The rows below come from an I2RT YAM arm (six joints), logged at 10 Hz.
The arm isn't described. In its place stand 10 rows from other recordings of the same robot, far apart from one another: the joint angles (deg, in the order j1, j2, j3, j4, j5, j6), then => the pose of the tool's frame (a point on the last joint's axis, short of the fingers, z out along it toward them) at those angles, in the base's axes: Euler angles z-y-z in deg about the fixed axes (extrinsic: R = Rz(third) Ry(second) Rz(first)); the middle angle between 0 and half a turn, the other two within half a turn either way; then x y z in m.
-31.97, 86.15, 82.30, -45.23, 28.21, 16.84 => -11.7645 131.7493 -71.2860 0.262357 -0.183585 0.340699
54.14, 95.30, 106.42, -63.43, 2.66, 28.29 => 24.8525 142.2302 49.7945 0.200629 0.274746 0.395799
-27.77, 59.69, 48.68, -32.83, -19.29, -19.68 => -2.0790 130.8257 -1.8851 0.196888 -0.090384 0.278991
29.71, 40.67, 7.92, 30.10, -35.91, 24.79 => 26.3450 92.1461 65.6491 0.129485 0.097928 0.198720
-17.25, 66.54, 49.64, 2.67, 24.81, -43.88 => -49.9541 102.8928 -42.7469 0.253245 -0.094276 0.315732
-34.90, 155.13, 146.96, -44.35, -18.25, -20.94 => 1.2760 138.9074 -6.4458 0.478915 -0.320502 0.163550
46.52, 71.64, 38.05, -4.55, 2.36, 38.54 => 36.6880 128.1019 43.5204 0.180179 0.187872 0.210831
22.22, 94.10, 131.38, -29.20, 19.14, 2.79 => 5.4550 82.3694 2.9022 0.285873 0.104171 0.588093
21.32, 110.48, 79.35, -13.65, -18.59, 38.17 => 55.7250 131.8848 46.6737 0.396058 0.166759 0.209622
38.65, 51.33, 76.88, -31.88, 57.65, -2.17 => -7.5238 93.3822 -19.1582 0.130218 0.065630 0.469163
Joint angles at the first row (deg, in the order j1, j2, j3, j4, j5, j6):
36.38 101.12 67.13 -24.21 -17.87 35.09
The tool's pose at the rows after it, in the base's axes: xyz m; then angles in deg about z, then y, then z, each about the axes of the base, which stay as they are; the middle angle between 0 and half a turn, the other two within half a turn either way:
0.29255, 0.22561, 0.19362, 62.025, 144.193, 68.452
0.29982, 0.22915, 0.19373, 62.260, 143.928, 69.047
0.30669, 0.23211, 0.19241, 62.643, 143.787, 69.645
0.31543, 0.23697, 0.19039, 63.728, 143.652, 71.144
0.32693, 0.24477, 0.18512, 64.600, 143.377, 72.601
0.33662, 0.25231, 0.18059, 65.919, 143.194, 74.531
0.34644, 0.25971, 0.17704, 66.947, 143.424, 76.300
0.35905, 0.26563, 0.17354, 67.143, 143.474, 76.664
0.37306, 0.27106, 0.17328, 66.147, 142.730, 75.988
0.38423, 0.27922, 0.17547, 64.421, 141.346, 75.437
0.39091, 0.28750, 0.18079, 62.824, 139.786, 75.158
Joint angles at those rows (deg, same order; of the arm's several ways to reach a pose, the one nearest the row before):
35.90 102.26 68.62 -25.06 -18.35 34.66
35.64 103.90 70.68 -25.47 -18.92 34.20
35.35 105.54 72.47 -25.76 -19.44 33.82
35.11 107.85 75.09 -26.48 -20.40 33.36
35.00 111.17 78.39 -26.72 -21.34 32.88
35.00 114.19 81.67 -27.49 -22.41 32.47
35.00 117.25 85.49 -29.10 -23.16 31.75
34.68 120.46 89.62 -30.33 -23.46 31.27
34.22 123.41 94.04 -31.05 -23.79 30.74
34.24 125.95 98.30 -31.31 -24.29 30.06
34.57 127.55 101.76 -31.51 -24.84 29.63

